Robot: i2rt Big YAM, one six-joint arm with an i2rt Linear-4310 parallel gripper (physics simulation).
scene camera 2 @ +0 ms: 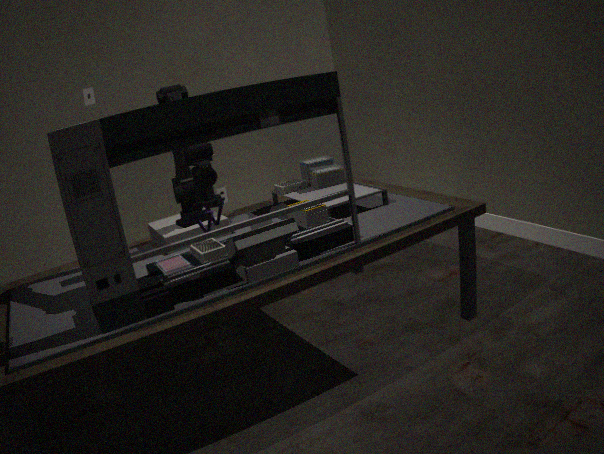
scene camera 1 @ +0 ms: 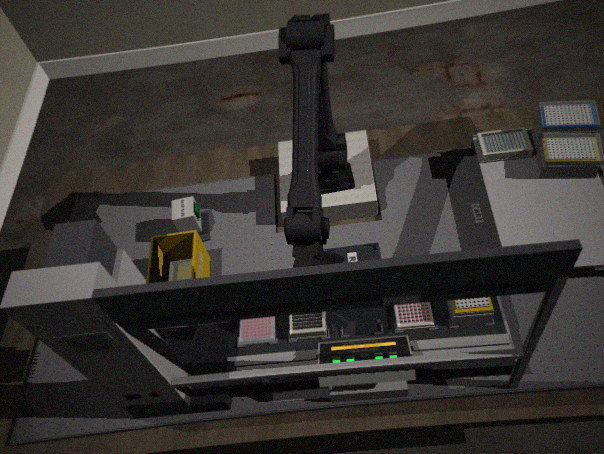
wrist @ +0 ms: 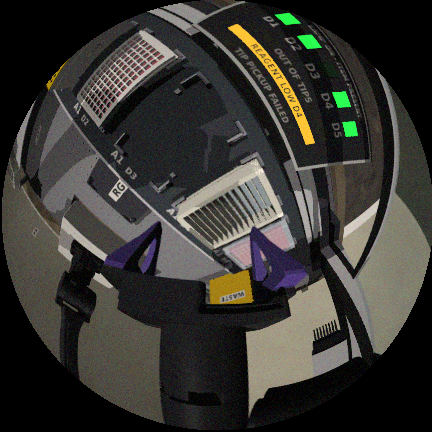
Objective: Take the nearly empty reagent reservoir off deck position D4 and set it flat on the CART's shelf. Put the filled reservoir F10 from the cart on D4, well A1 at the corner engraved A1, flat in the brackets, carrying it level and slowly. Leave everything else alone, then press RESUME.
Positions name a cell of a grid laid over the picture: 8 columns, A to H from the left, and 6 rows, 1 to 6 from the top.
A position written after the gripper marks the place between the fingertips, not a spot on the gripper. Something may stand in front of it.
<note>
The gripper (wrist: D4) is open, with nothing in its grasp. Further things: a yellow waste bin (wrist: E5) and a dark gantry beam (scene camera 1: H4).
</note>
